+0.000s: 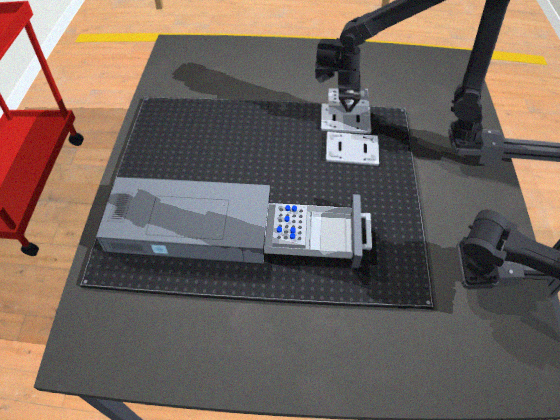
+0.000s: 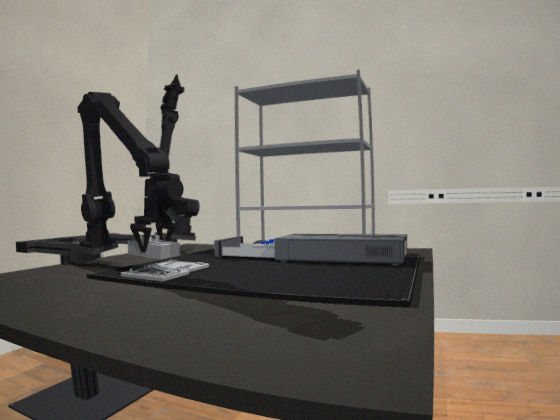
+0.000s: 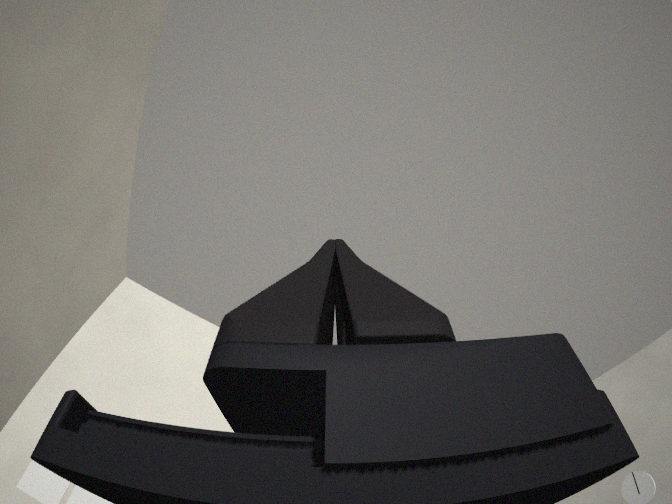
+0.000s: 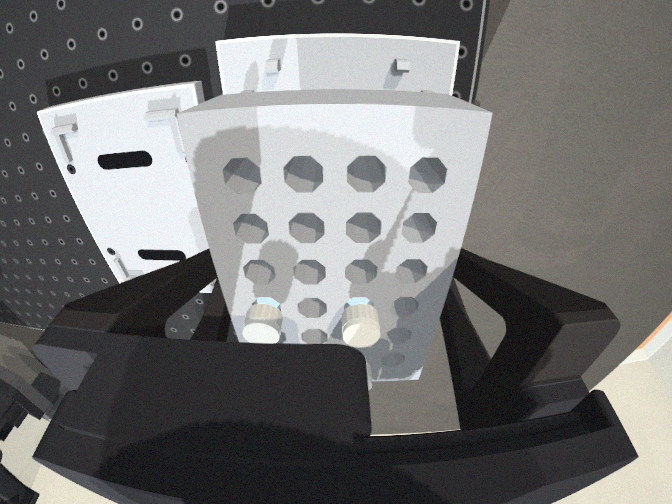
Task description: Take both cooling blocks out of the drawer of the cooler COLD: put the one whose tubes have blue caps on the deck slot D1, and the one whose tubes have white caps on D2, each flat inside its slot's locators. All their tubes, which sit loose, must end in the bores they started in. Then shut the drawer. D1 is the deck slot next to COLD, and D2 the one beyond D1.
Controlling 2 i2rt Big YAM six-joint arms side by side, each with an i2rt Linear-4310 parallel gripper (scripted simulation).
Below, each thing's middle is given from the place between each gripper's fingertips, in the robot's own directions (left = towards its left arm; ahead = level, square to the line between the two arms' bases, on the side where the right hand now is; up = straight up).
The slot D2 [image 1: 348, 122] lies 80 mm below my right hand. The rest, counted from my right hand: slot D1 [image 1: 352, 145]: 140 mm to the left, 80 mm below, 30 mm behind.
Now: the slot D1 93 cm below my left hand, 65 cm to the right of it and 61 cm ahead of it. The rest, counted from my left hand: slot D2 (93 cm below, 78 cm to the right, 65 cm ahead).
